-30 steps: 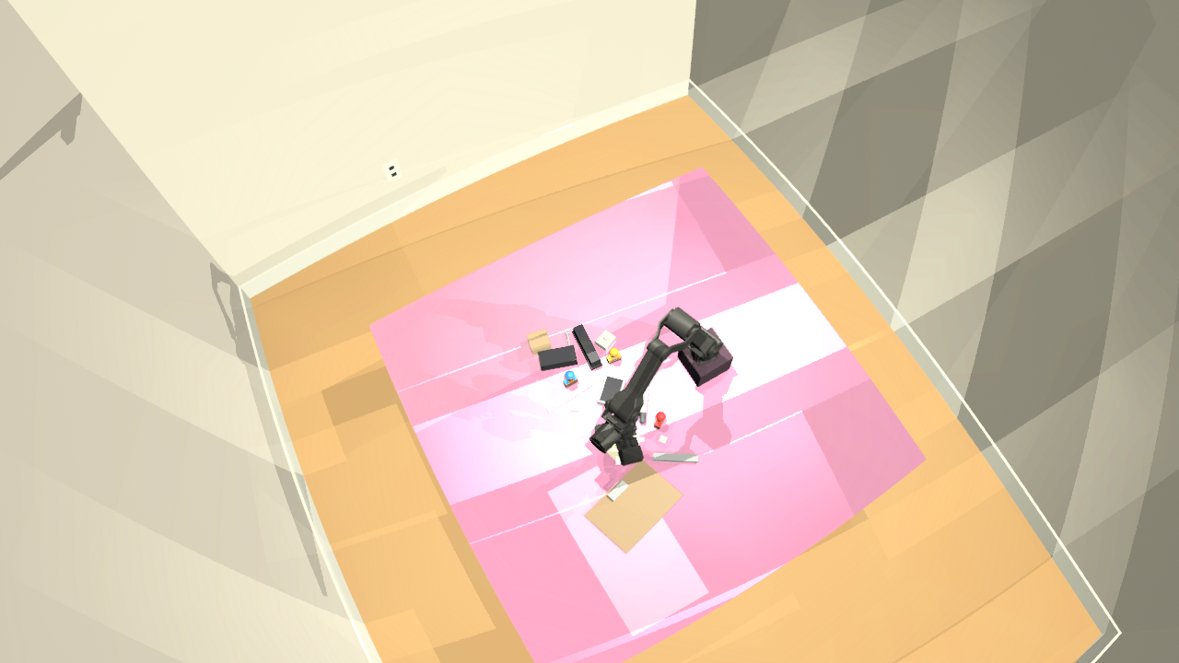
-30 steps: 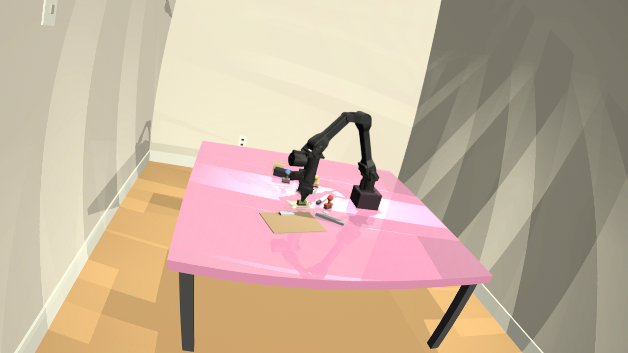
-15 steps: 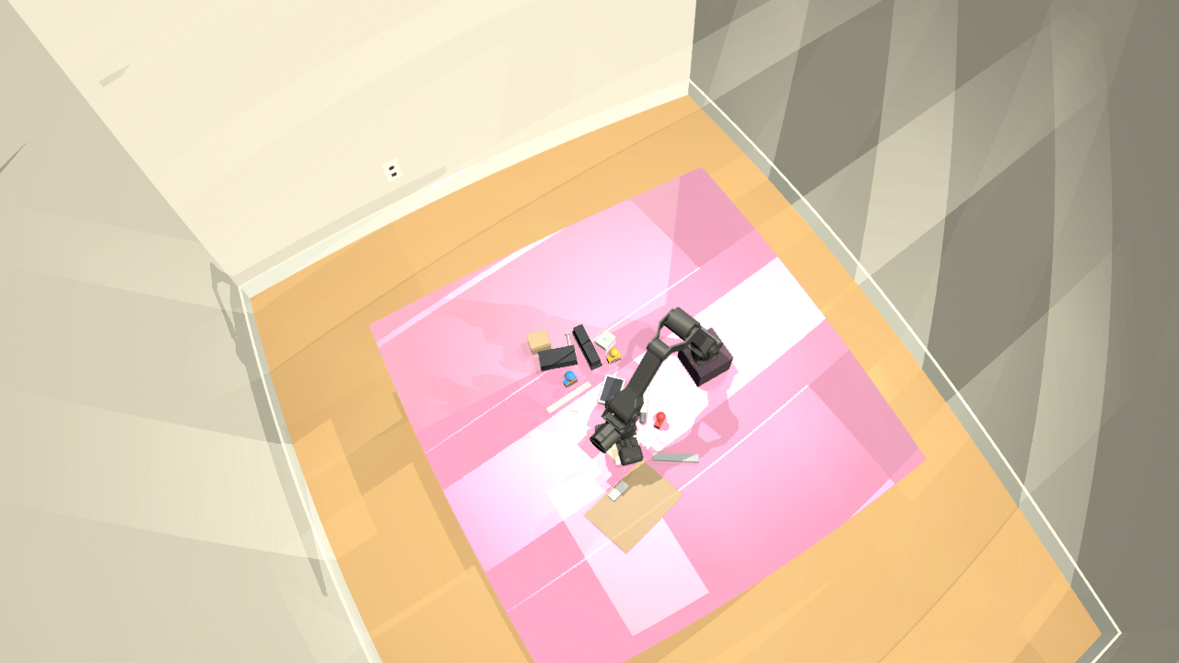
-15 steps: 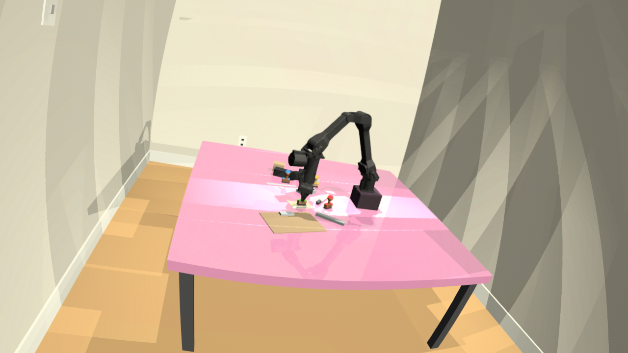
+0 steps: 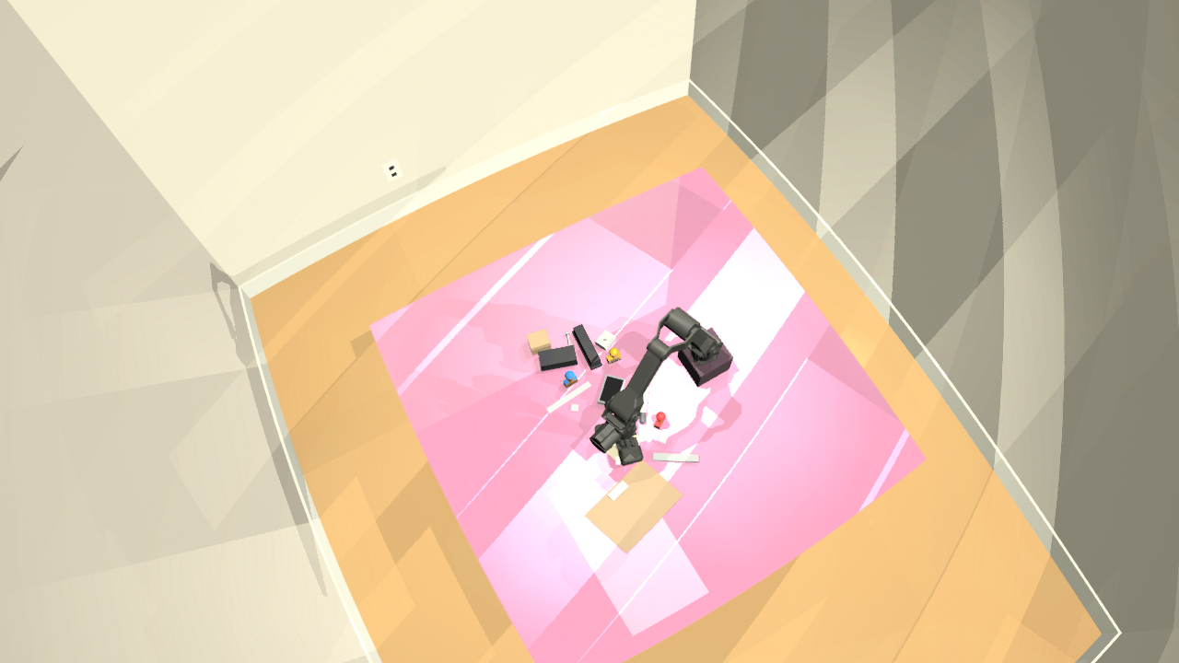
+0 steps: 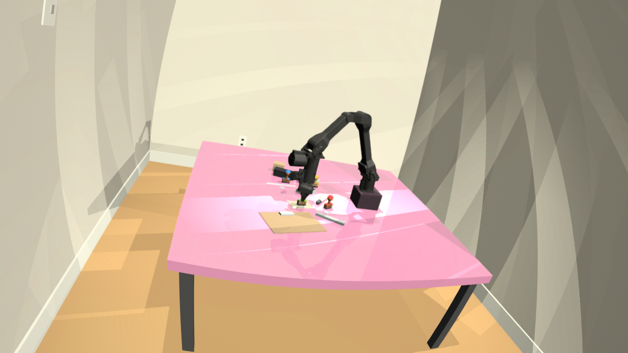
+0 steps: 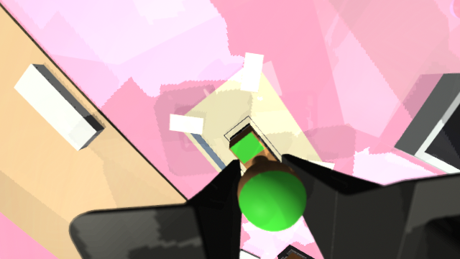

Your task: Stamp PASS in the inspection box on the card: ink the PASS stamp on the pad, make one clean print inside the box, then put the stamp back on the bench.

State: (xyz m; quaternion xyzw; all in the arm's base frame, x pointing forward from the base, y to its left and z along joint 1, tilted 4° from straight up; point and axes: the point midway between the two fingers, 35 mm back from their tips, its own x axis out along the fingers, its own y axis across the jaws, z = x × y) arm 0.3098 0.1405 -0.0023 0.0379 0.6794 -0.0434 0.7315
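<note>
Right now the cream card is 30 mm below my gripper tip. The rest, counted from my gripper tip: grey bar: 120 mm behind, 100 mm to the left, 20 mm below; then red-knobbed stamp: 120 mm behind, 20 mm to the right; then black ink pad: 160 mm to the right, 30 mm behind, 20 mm below.
</note>
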